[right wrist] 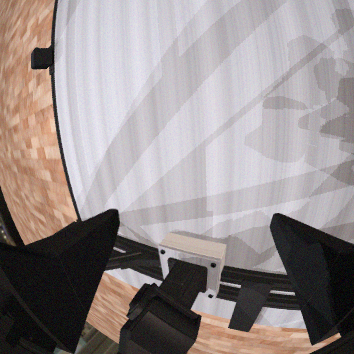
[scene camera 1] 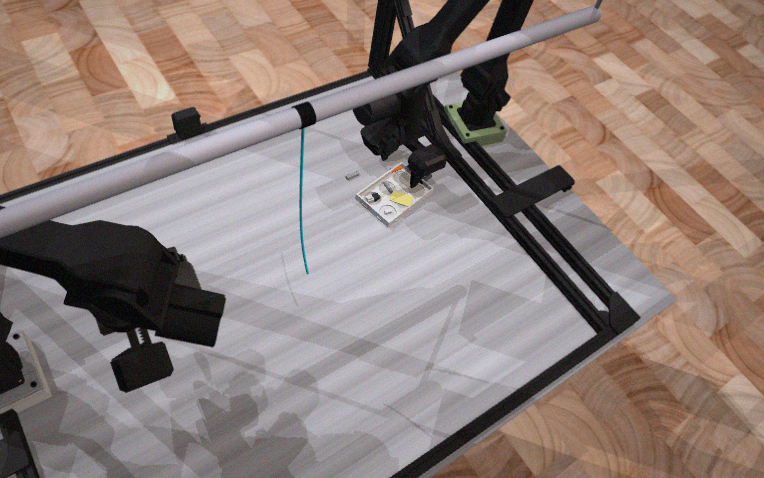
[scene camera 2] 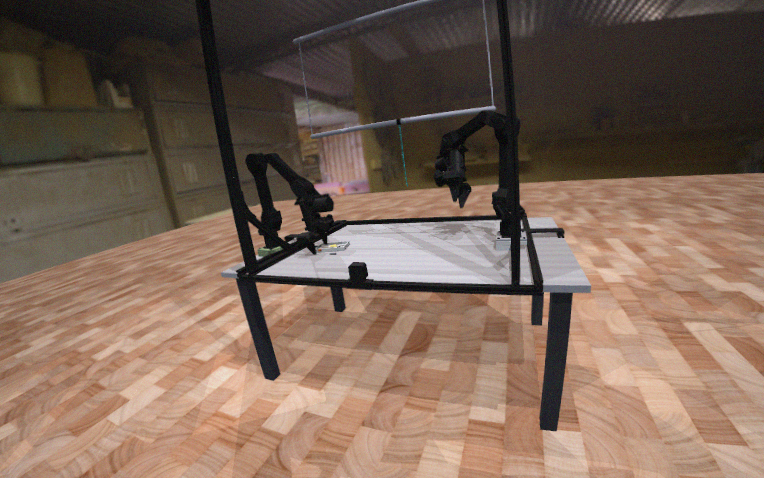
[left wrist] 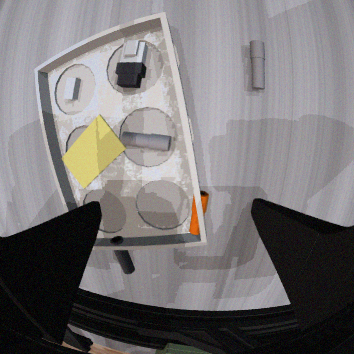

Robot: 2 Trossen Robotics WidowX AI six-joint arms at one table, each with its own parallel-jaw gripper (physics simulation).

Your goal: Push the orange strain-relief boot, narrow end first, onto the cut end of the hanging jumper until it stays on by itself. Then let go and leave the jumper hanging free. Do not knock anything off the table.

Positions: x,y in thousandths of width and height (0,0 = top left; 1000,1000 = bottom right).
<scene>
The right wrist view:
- my right gripper: 561,623
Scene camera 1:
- my left gripper: 522,363
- my right gripper: 163,658
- parts tray: 523,380
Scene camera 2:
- my left gripper: 420,522
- my right gripper: 600,430
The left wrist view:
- my left gripper: 501,589
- yellow piece: 278,411, on the parts tray
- black connector: 369,194, on the parts tray
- parts tray: 411,552
</scene>
